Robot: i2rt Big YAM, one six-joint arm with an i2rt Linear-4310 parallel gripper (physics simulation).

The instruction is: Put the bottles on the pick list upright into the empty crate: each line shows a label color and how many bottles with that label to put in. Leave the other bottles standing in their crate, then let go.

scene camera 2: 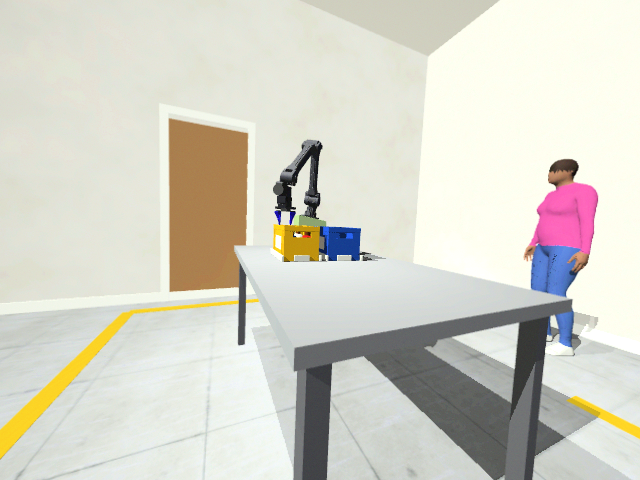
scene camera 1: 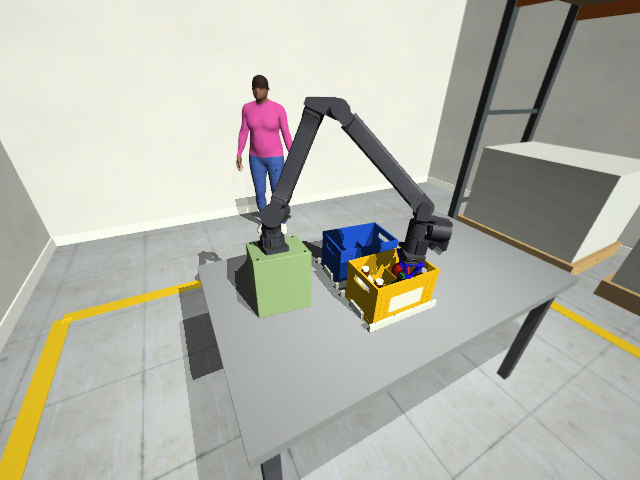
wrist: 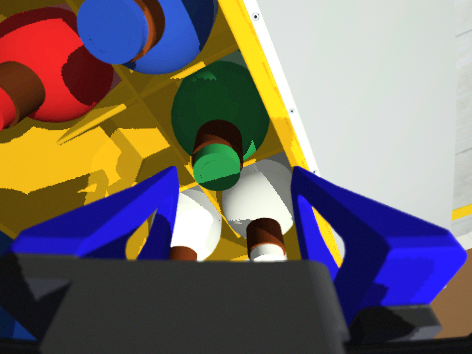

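Where they show: gripper, fingertip midpoint: [scene camera 2: 285, 225] [scene camera 1: 405, 273] [wrist: 234, 176]; arm's base, link origin: [scene camera 2: 309, 218] [scene camera 1: 273, 247].
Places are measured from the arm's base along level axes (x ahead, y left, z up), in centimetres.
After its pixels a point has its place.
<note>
The yellow crate [scene camera 1: 382, 308] {x 28.7, y -30.2, z -14.5 cm} [scene camera 2: 305, 249] {x 52.6, y -18.6, z -16.9 cm} [wrist: 260, 75] {x 43.8, y -29.6, z -5.2 cm} holds upright bottles: a red bottle [scene camera 1: 397, 269] {x 45.0, y -17.3, z -11.2 cm} [wrist: 45, 50] {x 48.7, y -19.0, z -10.7 cm}, a blue bottle [wrist: 172, 47] {x 45.6, y -25.7, z -10.4 cm}, a green bottle [wrist: 220, 95] {x 41.9, y -26.8, z -10.9 cm}, and two white bottles, one [scene camera 1: 379, 282] {x 29.3, y -25.9, z -6.5 cm} [wrist: 257, 197] {x 32.8, y -25.6, z -11.0 cm} by the outer wall and one [scene camera 1: 365, 270] {x 29.1, y -17.7, z -6.9 cm} [wrist: 197, 225] {x 31.5, y -19.2, z -11.4 cm} beside it. One compartment next to the green bottle is empty. The blue crate [scene camera 1: 336, 263] {x 26.0, y -1.8, z -12.9 cm} [scene camera 2: 345, 248] {x 53.5, y 3.4, z -16.3 cm} stands beside it; no bottle shows in it. My gripper [scene camera 1: 409, 272] {x 39.7, y -26.7, z -5.3 cm} [scene camera 2: 284, 222] {x 39.7, y -26.7, z -5.3 cm} [wrist: 234, 176] {x 39.7, y -26.7, z -5.3 cm} is partly open, pointing down at the yellow crate's top, around the green cap in the wrist view, holding nothing. No readable pick list shows.
The crates stand between white locating strips [scene camera 1: 403, 316] {x 38.6, y -31.2, z -21.3 cm} on the grey table [scene camera 1: 320, 372] {x 1.5, y -38.1, z -22.8 cm}. The green base block [scene camera 1: 284, 284] {x 0.3, y -10.2, z -9.6 cm} carries the arm at the left. Thin yellow dividers separate the bottles. A person [scene camera 1: 266, 129] [scene camera 2: 566, 222] stands behind the table.
</note>
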